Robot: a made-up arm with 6 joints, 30 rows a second.
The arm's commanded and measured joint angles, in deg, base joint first. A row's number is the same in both.
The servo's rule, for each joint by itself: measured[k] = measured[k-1] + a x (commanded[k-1-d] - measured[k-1]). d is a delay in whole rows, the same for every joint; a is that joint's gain. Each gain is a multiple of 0.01, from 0.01 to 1. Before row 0 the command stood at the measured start. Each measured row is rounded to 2 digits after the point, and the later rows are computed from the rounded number. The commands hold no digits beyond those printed.
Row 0, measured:
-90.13 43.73 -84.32 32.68 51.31 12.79
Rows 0 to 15, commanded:
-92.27 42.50 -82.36 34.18 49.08 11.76
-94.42 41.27 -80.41 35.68 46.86 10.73
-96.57 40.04 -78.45 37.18 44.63 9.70
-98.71 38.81 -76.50 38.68 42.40 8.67
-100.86 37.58 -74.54 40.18 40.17 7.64
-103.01 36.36 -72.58 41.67 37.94 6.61
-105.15 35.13 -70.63 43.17 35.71 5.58
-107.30 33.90 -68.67 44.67 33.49 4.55
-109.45 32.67 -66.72 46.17 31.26 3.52
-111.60 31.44 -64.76 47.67 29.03 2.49
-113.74 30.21 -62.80 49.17 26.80 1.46
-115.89 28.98 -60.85 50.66 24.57 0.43
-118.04 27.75 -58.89 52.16 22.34 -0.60
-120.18 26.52 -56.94 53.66 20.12 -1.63
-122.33 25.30 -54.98 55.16 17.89 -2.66
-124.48 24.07 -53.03 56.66 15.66 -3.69
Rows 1 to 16, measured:
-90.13 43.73 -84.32 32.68 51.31 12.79
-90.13 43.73 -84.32 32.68 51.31 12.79
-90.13 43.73 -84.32 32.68 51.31 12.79
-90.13 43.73 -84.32 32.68 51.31 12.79
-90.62 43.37 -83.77 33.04 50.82 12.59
-91.49 42.76 -82.83 33.67 49.95 12.24
-92.66 41.97 -81.60 34.51 48.78 11.76
-94.05 41.05 -80.17 35.51 47.38 11.17
-95.62 40.04 -78.59 36.63 45.79 10.50
-97.32 38.97 -76.91 37.84 44.06 9.76
-99.12 37.86 -75.15 39.12 42.22 8.97
-101.00 36.71 -73.34 40.45 40.30 8.13
-102.94 35.54 -71.49 41.82 38.31 7.25
-104.93 34.35 -69.61 43.22 36.27 6.35
-106.96 33.15 -67.70 44.65 34.19 5.42
-109.01 31.94 -65.78 46.09 32.07 4.47
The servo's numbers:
d 4
a 0.23 0.29 0.28 0.24 0.22 0.19

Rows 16 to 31, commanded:
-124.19 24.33 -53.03 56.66 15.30 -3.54
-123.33 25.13 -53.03 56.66 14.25 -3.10
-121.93 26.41 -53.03 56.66 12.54 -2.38
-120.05 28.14 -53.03 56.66 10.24 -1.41
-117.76 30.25 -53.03 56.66 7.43 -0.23
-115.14 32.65 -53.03 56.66 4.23 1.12
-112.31 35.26 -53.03 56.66 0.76 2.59
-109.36 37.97 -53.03 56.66 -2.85 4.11
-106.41 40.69 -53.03 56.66 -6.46 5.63
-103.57 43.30 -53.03 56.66 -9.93 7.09
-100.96 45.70 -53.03 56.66 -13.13 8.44
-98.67 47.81 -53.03 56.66 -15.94 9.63
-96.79 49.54 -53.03 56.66 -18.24 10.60
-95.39 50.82 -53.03 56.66 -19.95 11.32
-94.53 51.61 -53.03 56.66 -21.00 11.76
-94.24 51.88 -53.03 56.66 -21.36 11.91
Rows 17 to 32, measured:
-111.09 30.72 -63.85 47.55 29.93 3.51
-113.18 29.50 -61.92 49.02 27.77 2.53
-115.28 28.28 -59.98 50.49 25.60 1.54
-117.40 27.06 -58.03 51.97 23.41 0.55
-118.96 26.27 -56.63 53.10 21.63 -0.23
-119.97 25.94 -55.62 53.95 20.01 -0.78
-120.42 26.08 -54.89 54.60 18.37 -1.08
-120.33 26.68 -54.37 55.09 16.58 -1.14
-119.74 27.72 -53.99 55.47 14.57 -0.97
-118.68 29.15 -53.72 55.76 12.30 -0.57
-117.21 30.92 -53.53 55.98 9.76 0.03
-115.40 32.96 -53.39 56.14 6.99 0.81
-113.33 35.20 -53.29 56.26 4.03 1.73
-111.09 37.55 -53.22 56.36 0.96 2.75
-108.76 39.91 -53.17 56.43 -2.14 3.83
-106.44 42.20 -53.13 56.49 -5.18 4.93

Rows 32 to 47, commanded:
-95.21 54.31 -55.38 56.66 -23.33 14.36
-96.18 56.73 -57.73 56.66 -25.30 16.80
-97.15 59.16 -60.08 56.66 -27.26 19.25
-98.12 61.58 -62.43 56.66 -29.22 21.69
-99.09 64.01 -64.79 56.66 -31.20 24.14
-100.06 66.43 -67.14 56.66 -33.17 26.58
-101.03 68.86 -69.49 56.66 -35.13 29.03
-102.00 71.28 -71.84 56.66 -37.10 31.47
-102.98 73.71 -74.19 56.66 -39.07 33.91
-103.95 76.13 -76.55 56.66 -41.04 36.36
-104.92 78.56 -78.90 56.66 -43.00 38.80
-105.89 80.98 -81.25 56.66 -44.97 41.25
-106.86 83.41 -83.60 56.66 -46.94 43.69
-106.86 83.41 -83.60 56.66 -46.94 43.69
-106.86 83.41 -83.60 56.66 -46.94 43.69
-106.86 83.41 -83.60 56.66 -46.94 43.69
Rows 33 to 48, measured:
-104.22 44.33 -53.10 56.53 -8.05 6.01
-102.19 46.21 -53.08 56.56 -10.67 7.02
-100.43 47.78 -53.07 56.58 -12.94 7.92
-99.01 48.97 -53.06 56.60 -14.79 8.68
-98.14 50.52 -53.71 56.61 -16.67 9.76
-97.69 52.32 -54.84 56.62 -18.57 11.10
-97.57 54.30 -56.31 56.63 -20.48 12.65
-97.70 56.41 -58.02 56.64 -22.40 14.37
-98.02 58.61 -59.92 56.64 -24.34 16.23
-98.49 60.88 -61.94 56.64 -26.28 18.20
-99.07 63.19 -64.05 56.64 -28.23 20.26
-99.74 65.54 -66.23 56.64 -30.18 22.39
-100.49 67.91 -68.46 56.64 -32.14 24.58
-101.29 70.29 -70.73 56.64 -34.10 26.82
-102.12 72.69 -73.02 56.64 -36.06 29.10
-102.99 75.09 -75.32 56.64 -38.02 31.41

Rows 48 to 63, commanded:
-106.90 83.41 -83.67 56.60 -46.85 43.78
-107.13 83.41 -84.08 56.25 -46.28 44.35
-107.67 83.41 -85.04 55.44 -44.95 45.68
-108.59 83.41 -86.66 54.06 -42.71 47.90
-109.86 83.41 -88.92 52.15 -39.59 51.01
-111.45 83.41 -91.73 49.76 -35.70 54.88
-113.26 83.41 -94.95 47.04 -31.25 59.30
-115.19 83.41 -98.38 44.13 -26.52 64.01
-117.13 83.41 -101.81 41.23 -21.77 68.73
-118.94 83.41 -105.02 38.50 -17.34 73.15
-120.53 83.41 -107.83 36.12 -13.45 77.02
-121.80 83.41 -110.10 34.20 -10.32 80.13
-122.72 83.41 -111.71 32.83 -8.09 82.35
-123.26 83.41 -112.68 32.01 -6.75 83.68
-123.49 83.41 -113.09 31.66 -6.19 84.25
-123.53 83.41 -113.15 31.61 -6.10 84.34
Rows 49 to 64, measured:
-103.88 77.50 -77.64 56.64 -39.98 33.74
-104.57 79.21 -79.31 56.64 -41.51 35.63
-105.10 80.43 -80.51 56.64 -42.70 37.16
-105.50 81.29 -81.38 56.64 -43.63 38.40
-105.82 81.90 -82.02 56.63 -44.34 39.42
-106.12 82.34 -82.60 56.54 -44.77 40.36
-106.48 82.65 -83.28 56.28 -44.81 41.37
-106.97 82.87 -84.23 55.75 -44.35 42.61
-107.63 83.03 -85.54 54.89 -43.30 44.21
-108.51 83.14 -87.27 53.66 -41.63 46.24
-109.60 83.22 -89.42 52.07 -39.35 48.72
-110.89 83.28 -91.93 50.16 -36.53 51.63
-112.33 83.32 -94.70 48.02 -33.28 54.88
-113.85 83.35 -97.59 45.74 -29.77 58.35
-115.39 83.37 -100.46 43.43 -26.18 61.90
-116.86 83.38 -103.16 41.21 -22.69 65.36

